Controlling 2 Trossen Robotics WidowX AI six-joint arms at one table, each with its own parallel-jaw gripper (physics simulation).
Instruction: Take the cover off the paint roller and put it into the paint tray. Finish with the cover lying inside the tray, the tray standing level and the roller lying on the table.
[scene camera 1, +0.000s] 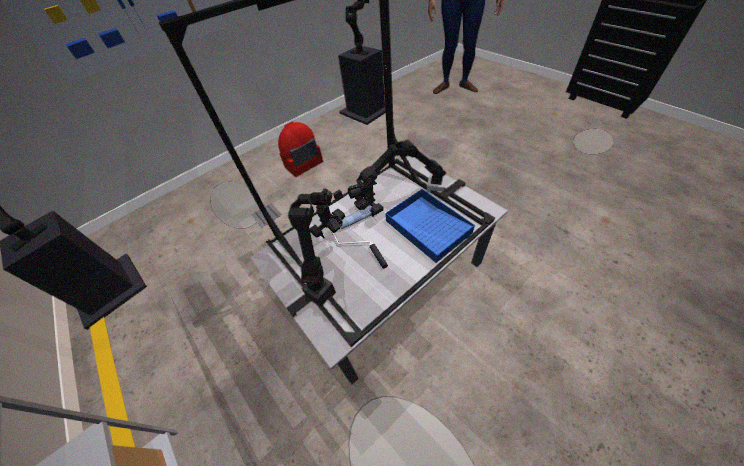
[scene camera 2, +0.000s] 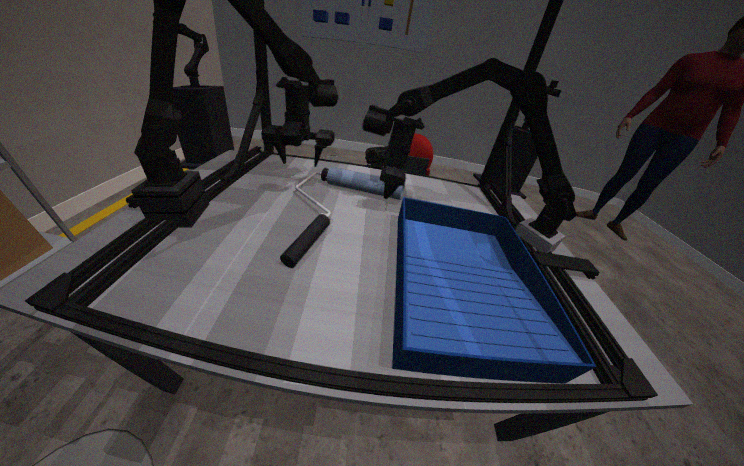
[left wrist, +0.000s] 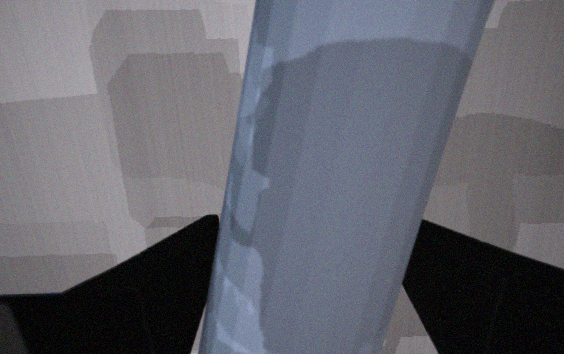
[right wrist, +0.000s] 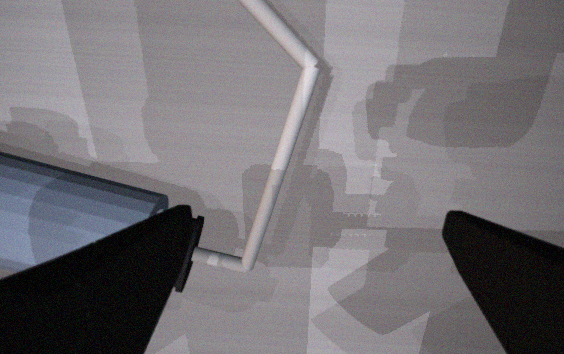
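Where they show: left gripper, fingertip midpoint: (scene camera 1: 369, 213) (scene camera 2: 386, 193) (left wrist: 300, 223); right gripper, fingertip midpoint: (scene camera 1: 330, 232) (scene camera 2: 300, 164) (right wrist: 317, 219); left arm's base at its link origin: (scene camera 1: 436, 180) (scene camera 2: 543, 229); right arm's base at its link origin: (scene camera 1: 316, 285) (scene camera 2: 166, 179).
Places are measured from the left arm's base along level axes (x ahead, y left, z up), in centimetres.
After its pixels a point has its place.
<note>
The paint roller lies on the table (scene camera 1: 361, 296) @[x 79.1, y -24.5, z -5.5 cm] (scene camera 2: 333, 300) @[x 56.9, y -7.1, z -5.5 cm] with its black handle (scene camera 1: 378, 255) @[x 57.4, y -21.5, z -2.1 cm] (scene camera 2: 305, 240) @[x 57.5, y -19.9, z -2.3 cm] toward the front. Its white wire frame (scene camera 1: 349, 241) @[x 51.7, y -38.7, z -3.1 cm] (scene camera 2: 311, 199) @[x 51.3, y -35.9, z -3.1 cm] (right wrist: 287, 140) @[x 50.6, y -46.6, z -3.1 cm] bends back to the light-blue cover (scene camera 1: 356, 216) @[x 36.0, y -39.1, z 0.0 cm] (scene camera 2: 353, 179) @[x 37.6, y -39.7, z -0.9 cm] (left wrist: 333, 193) @[x 31.4, y -35.7, z 0.8 cm] (right wrist: 126, 207) @[x 42.6, y -45.2, z -1.7 cm]. The cover sits on the roller. My left gripper (scene camera 1: 366, 204) @[x 29.5, y -33.8, z -3.7 cm] (scene camera 2: 392, 184) @[x 29.5, y -33.8, z -3.7 cm] (left wrist: 300, 223) @[x 29.5, y -33.8, z -3.7 cm] is shut on the cover near its right end, low at the table. My right gripper (scene camera 1: 328, 222) @[x 50.7, y -48.6, z 1.3 cm] (scene camera 2: 299, 158) @[x 50.7, y -48.6, z 1.3 cm] (right wrist: 317, 219) @[x 50.7, y -48.6, z 1.3 cm] is open and empty, straddling the wire frame beside the cover's left end. The blue paint tray (scene camera 1: 430, 224) @[x 31.3, y 0.7, z -3.7 cm] (scene camera 2: 472, 287) @[x 33.6, y 2.6, z -3.1 cm] stands level and empty at the right.
Black rails (scene camera 2: 324, 374) @[x 62.8, y 3.6, z -4.1 cm] run along the table edges and gantry posts (scene camera 1: 389, 92) @[x -14.8, y -30.0, z 44.7 cm] rise behind. A red welding mask (scene camera 1: 298, 148) (scene camera 2: 422, 147), a black pedestal (scene camera 1: 362, 83) and a standing person (scene camera 1: 463, 42) are off the table at the back.
</note>
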